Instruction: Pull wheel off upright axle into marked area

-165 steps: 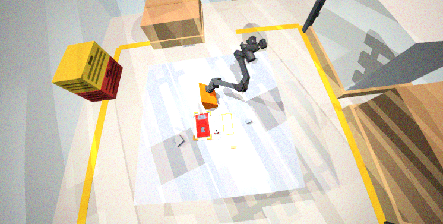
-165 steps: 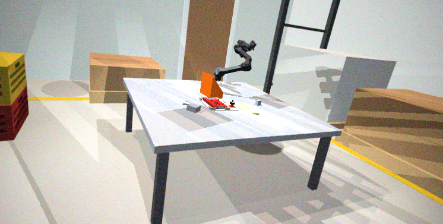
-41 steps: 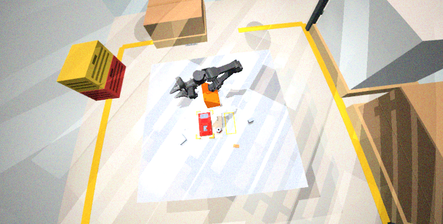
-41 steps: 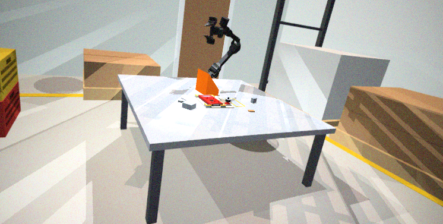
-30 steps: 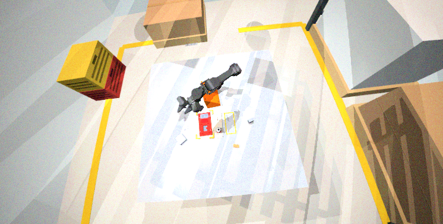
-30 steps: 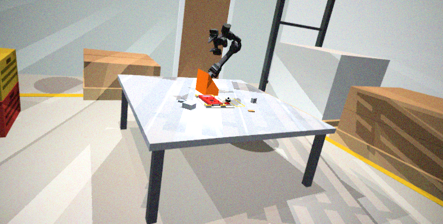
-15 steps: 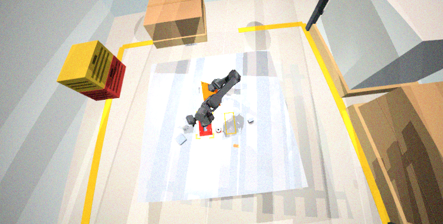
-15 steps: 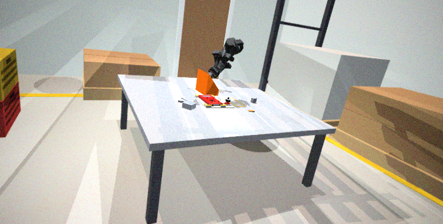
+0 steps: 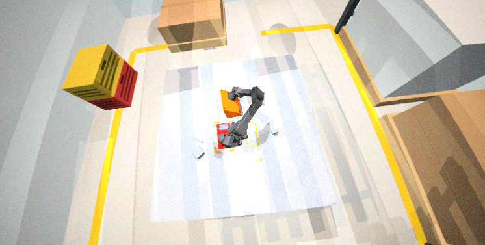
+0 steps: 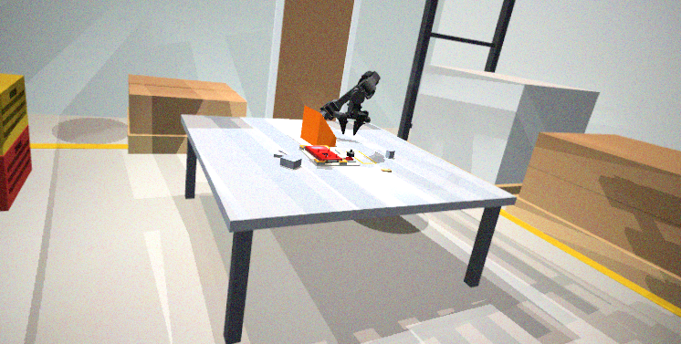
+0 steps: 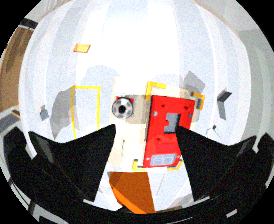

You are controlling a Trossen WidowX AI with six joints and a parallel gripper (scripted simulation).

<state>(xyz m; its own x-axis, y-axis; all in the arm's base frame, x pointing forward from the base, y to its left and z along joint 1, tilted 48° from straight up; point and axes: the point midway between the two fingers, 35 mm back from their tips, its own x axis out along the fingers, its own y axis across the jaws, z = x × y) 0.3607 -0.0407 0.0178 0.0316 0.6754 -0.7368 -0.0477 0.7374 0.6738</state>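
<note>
Right now the wheel is 30 mm to the left of my gripper tip and 100 mm below it.
</note>
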